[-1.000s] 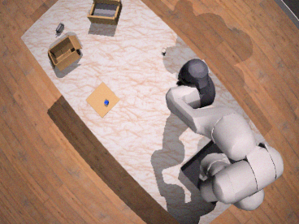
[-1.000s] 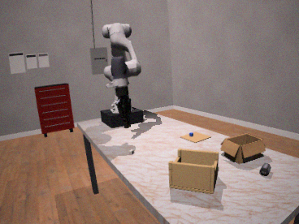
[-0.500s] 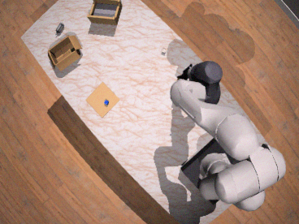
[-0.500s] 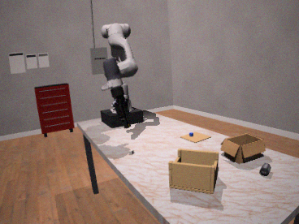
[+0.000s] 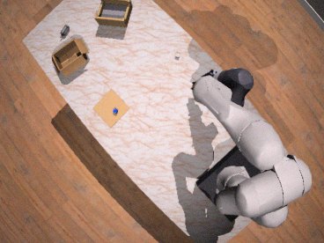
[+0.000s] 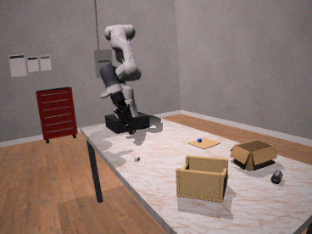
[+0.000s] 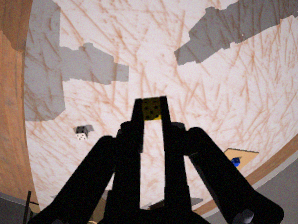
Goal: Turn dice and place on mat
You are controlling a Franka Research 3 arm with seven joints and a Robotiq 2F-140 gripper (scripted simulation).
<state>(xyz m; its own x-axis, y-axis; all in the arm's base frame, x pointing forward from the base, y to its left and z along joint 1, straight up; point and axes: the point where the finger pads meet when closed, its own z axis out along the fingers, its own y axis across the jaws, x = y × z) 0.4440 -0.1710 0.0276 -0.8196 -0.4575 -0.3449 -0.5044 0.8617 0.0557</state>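
Now: the yellow die 30 mm below my hand, 10 mm to the left of it and 10 mm ahead of it. Round my hand: white die: 180 mm ahead, 110 mm below, 60 mm to the right; blue die: 360 mm to the left, 180 mm ahead, 110 mm below; tan mat: 370 mm to the left, 210 mm ahead, 120 mm below.
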